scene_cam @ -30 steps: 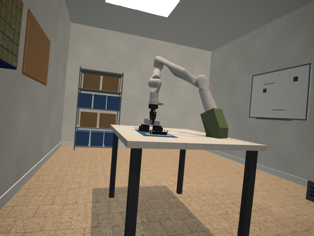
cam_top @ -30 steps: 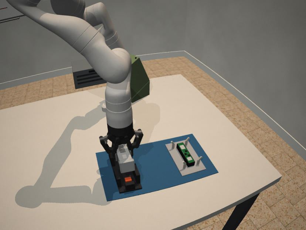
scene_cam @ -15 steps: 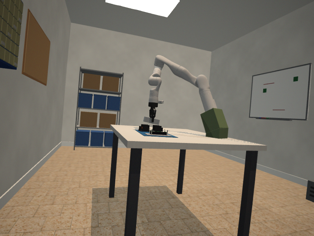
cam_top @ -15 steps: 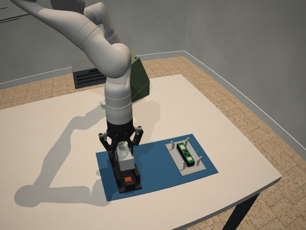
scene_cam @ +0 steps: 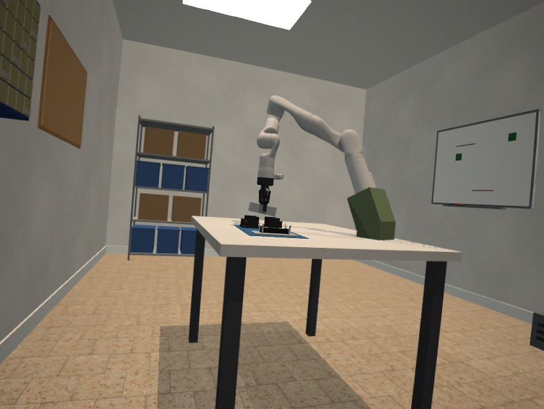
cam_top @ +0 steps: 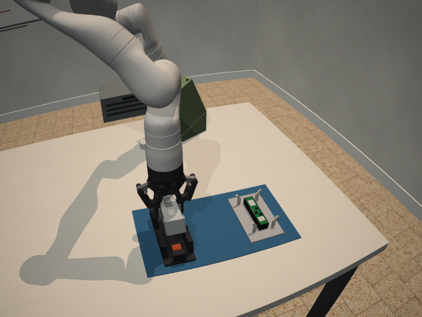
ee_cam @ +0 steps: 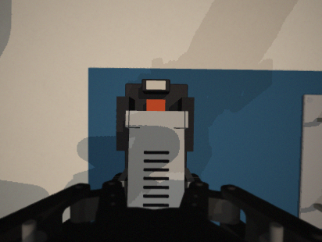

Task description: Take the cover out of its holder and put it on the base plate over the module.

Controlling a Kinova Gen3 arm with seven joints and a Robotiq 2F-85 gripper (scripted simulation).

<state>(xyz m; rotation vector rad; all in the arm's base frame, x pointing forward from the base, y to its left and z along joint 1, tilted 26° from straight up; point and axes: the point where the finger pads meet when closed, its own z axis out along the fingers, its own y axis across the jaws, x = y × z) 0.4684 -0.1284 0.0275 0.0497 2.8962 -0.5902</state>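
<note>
My gripper is now right at the grey cover.
</note>
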